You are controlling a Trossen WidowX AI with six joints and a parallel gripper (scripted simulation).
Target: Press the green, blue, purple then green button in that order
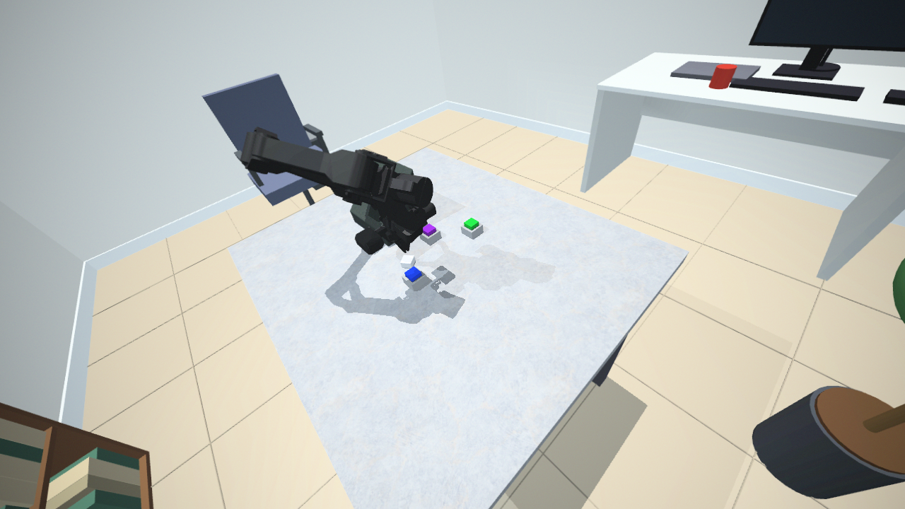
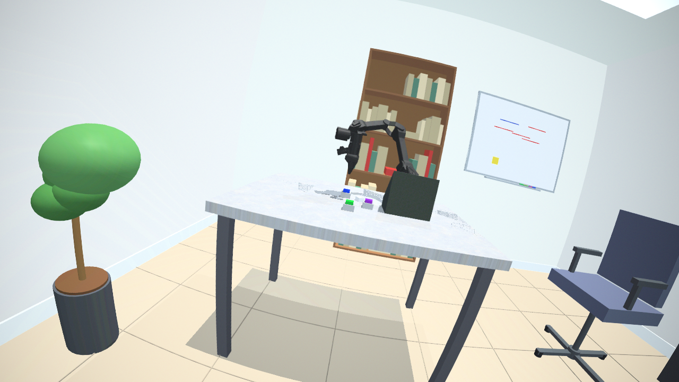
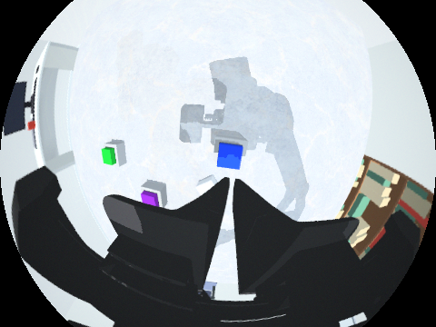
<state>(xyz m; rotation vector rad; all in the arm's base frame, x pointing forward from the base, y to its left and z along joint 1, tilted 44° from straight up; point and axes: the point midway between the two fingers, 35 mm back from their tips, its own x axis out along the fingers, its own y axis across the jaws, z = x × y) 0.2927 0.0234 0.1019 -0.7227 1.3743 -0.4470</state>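
Right now the purple button is 13 cm behind my gripper tip, 13 cm to the left of it and 8 cm below it. The rest, counted from my gripper tip: green button 6 cm behind, 24 cm to the left, 8 cm below; then blue button 8 cm below.
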